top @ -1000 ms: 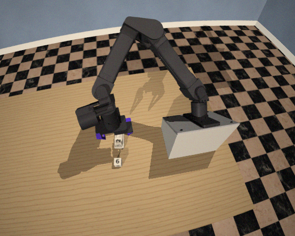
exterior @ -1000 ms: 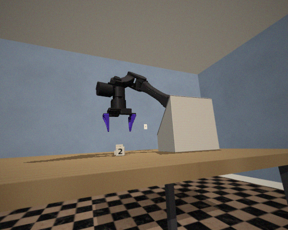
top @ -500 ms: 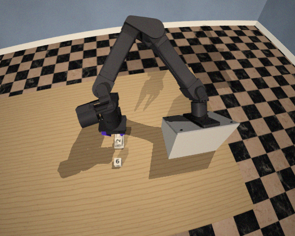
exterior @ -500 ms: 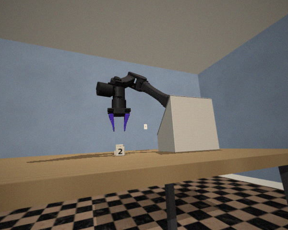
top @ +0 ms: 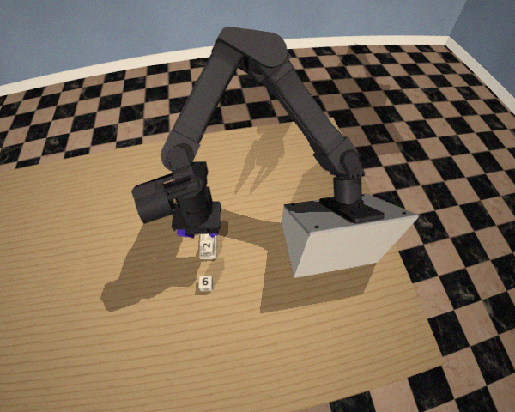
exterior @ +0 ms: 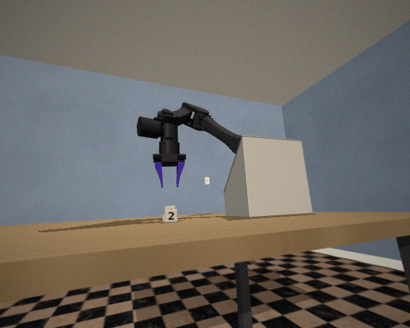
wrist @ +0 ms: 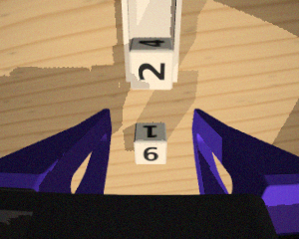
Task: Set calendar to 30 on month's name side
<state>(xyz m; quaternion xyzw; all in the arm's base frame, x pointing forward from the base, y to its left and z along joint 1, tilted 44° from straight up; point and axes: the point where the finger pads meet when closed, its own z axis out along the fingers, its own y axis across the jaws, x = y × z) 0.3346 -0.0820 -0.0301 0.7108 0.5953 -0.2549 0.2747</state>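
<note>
Now: the white tray 100 mm below my hand and 20 mm to the right of it.
</note>
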